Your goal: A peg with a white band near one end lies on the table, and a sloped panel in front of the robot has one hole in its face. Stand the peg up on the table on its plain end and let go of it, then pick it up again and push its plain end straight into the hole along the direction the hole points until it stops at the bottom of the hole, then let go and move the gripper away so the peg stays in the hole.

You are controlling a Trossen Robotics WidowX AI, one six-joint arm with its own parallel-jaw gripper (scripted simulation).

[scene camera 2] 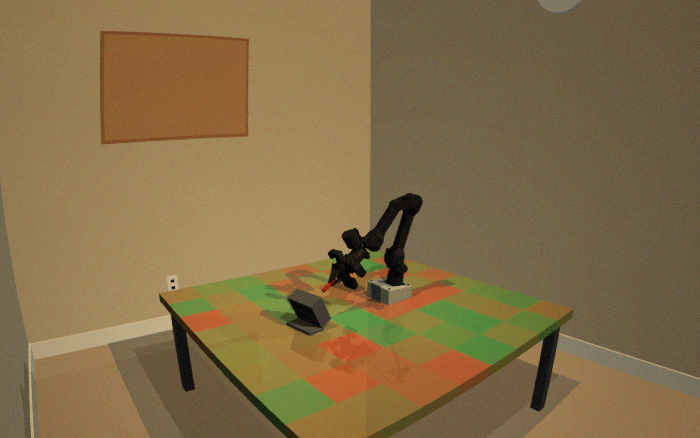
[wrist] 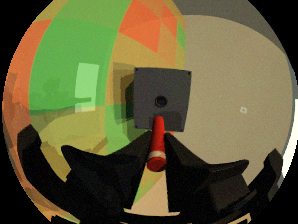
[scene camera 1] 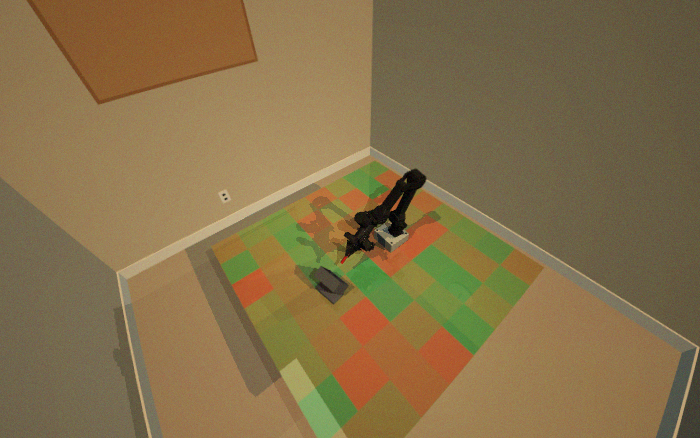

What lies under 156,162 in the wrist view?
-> A red peg.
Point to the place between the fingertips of my gripper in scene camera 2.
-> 329,284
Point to a sloped panel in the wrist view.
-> At 148,82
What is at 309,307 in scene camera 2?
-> A sloped panel.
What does my gripper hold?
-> A red peg.
